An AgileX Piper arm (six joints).
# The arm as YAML. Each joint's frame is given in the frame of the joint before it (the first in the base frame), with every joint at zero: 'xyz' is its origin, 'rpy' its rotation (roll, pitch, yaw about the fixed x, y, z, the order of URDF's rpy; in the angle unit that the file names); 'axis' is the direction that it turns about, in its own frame. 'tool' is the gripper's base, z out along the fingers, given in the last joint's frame.
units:
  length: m
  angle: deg
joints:
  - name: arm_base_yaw
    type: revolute
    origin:
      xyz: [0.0, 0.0, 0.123]
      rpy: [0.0, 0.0, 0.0]
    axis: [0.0, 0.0, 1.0]
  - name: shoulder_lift
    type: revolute
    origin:
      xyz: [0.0, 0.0, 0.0]
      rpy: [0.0, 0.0, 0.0]
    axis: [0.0, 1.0, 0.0]
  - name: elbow
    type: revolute
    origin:
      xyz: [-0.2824, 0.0, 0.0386]
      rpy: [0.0, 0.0, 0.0]
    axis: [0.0, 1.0, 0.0]
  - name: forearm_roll
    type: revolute
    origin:
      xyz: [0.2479, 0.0, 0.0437]
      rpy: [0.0, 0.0, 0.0]
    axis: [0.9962, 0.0, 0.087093]
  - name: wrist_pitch
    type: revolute
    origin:
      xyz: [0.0, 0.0, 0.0]
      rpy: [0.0, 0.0, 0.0]
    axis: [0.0, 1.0, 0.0]
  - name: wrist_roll
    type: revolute
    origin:
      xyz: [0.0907, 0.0, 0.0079]
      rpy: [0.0, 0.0, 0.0]
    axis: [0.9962, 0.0, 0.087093]
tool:
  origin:
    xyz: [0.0, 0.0, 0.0]
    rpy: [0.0, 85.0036, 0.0]
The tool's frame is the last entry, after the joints.
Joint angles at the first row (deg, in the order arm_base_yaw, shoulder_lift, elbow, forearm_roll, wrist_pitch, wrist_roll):
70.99, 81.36, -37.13, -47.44, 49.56, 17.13
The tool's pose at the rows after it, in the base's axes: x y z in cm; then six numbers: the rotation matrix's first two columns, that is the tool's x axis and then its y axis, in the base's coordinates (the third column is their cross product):
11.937 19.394 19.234 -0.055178 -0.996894 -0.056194 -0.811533 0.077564 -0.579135
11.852 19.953 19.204 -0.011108 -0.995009 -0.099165 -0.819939 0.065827 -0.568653
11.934 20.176 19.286 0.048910 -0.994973 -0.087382 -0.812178 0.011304 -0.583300
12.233 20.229 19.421 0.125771 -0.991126 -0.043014 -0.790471 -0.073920 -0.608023
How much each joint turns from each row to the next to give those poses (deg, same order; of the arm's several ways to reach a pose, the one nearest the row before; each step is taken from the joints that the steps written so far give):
0.00, 0.00, 0.00, 0.06, -1.72, 0.00
0.00, 0.00, 0.00, -0.35, -3.55, -0.40
0.00, 0.00, 0.00, -1.49, -1.20, -2.12
-0.40, 0.00, 0.00, -2.17, -0.52, -3.78

